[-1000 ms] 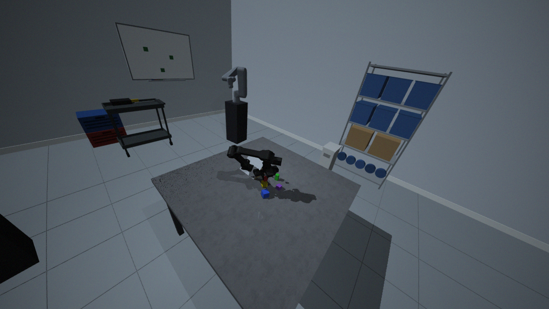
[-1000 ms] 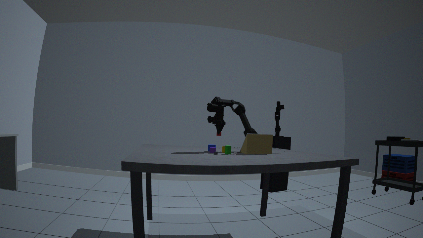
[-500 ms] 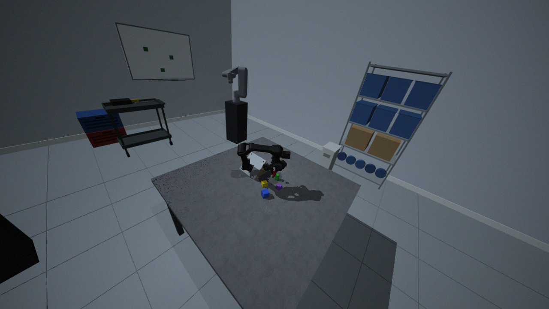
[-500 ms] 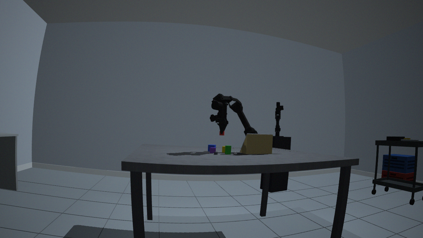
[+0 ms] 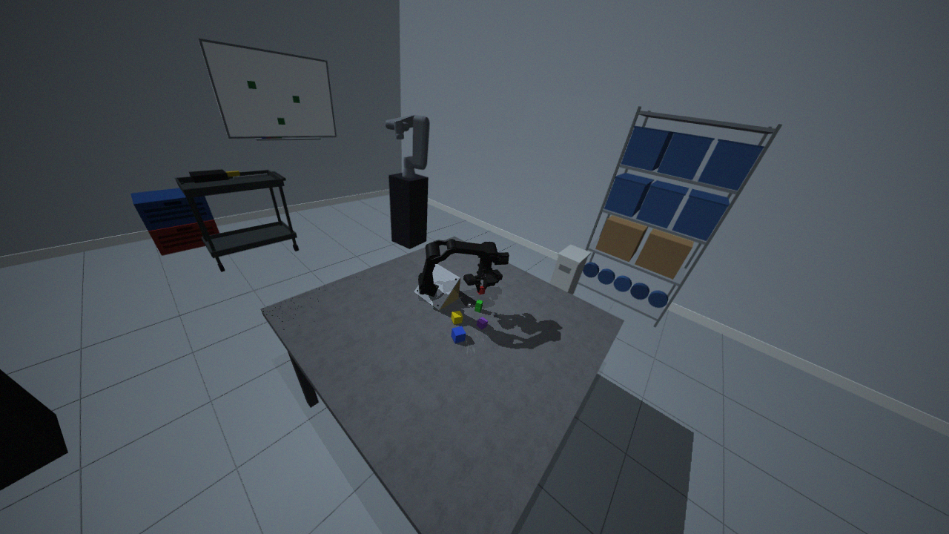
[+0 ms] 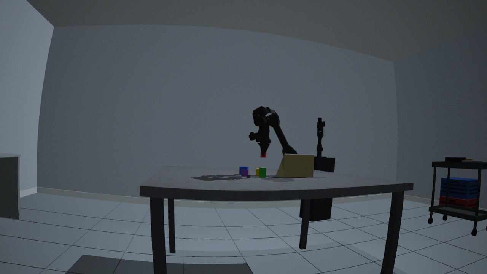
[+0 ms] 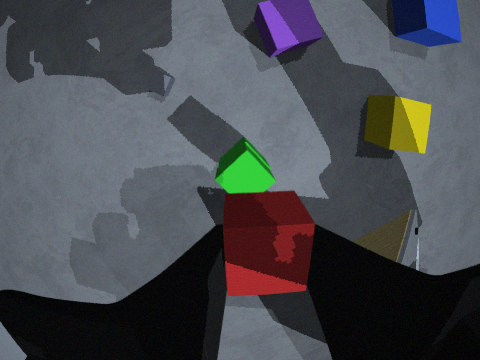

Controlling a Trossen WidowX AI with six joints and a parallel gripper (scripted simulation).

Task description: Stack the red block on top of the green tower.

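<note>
The purple block lies 70 mm ahead of my gripper tip, 90 mm to the right of it and 110 mm below it. Round my gripper tip: red block (10 mm above); blue block (30 mm ahead, 220 mm to the right, 100 mm below); yellow block (40 mm behind, 130 mm to the right, 100 mm below).
</note>
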